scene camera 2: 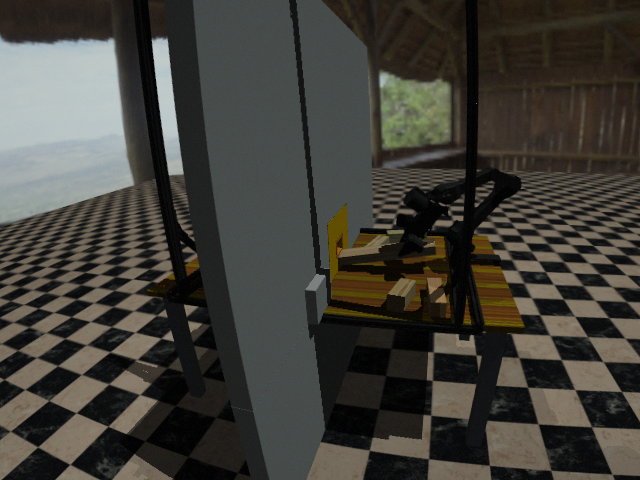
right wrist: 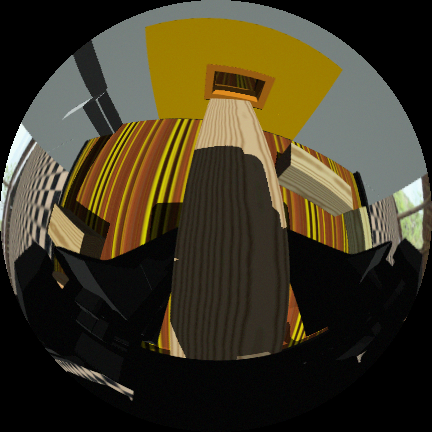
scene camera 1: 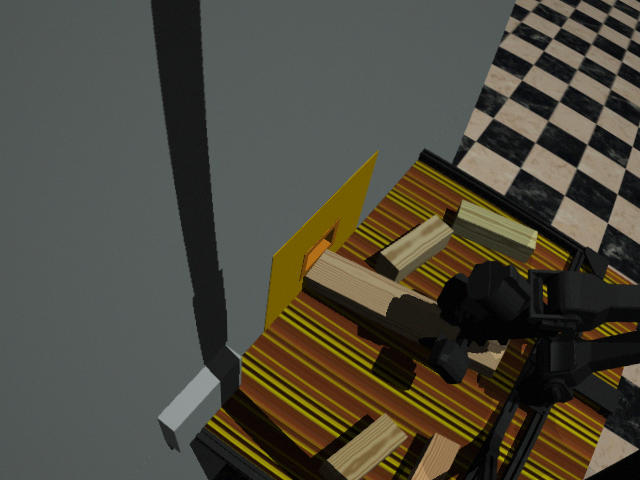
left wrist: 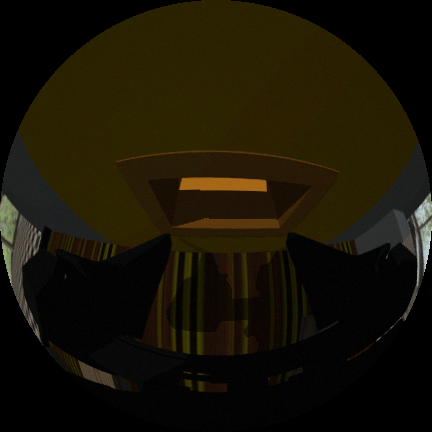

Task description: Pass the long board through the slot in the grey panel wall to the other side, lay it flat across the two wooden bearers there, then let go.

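Places are measured from the left arm's base along level axes (x ahead, y left, z up), in centimetres.
Pixels of known places: left gripper, fingertip midpoint: [left wrist: 230, 239]; right gripper, fingertip midpoint: [scene camera 2: 398, 251] [right wrist: 230, 232] [scene camera 1: 429, 324]; right arm's base at its link origin: [scene camera 1: 535, 392].
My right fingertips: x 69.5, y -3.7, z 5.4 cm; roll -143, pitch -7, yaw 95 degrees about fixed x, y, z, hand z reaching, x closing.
Note:
Ahead of a thing's pixels: the offset from my right fingertips to its top centre. "pt": to the spot under its first point.
The long pale board [scene camera 1: 356, 281] [scene camera 2: 367, 253] [right wrist: 227, 122] is held above the striped table, its front end close to the lower edge of the orange-framed slot {pt dx -26.4, dy +0.6, dz +4.0 cm} [left wrist: 227, 165] [right wrist: 210, 82]. The slot sits in a yellow area [scene camera 1: 289, 273] [scene camera 2: 337, 222] of the grey panel wall [scene camera 1: 103, 155] [scene camera 2: 248, 155]. My right gripper [scene camera 1: 445, 330] [scene camera 2: 408, 235] [right wrist: 230, 232] is shut on the board, well back from the wall. My left gripper [left wrist: 230, 239] is open and empty, facing the slot from the other side; no board shows inside the opening in the left wrist view. I cannot make out the two bearers.
A pale block {dx -9.8, dy +15.5, dz -2.3 cm} [scene camera 1: 416, 248] [right wrist: 320, 175] and a greenish block {dx +0.9, dy +30.4, dz -2.6 cm} [scene camera 1: 493, 229] lie beside the board. Two more blocks, one pale {dx +3.0, dy -22.1, dz -2.6 cm} [scene camera 1: 367, 446] [scene camera 2: 401, 294] and one reddish {dx +13.0, dy -21.4, dz -2.9 cm} [scene camera 1: 436, 457] [scene camera 2: 436, 297], lie near the opposite table edge. A grey bracket {pt dx -19.4, dy -32.9, dz +2.7 cm} [scene camera 1: 191, 400] [scene camera 2: 315, 299] juts from the wall.

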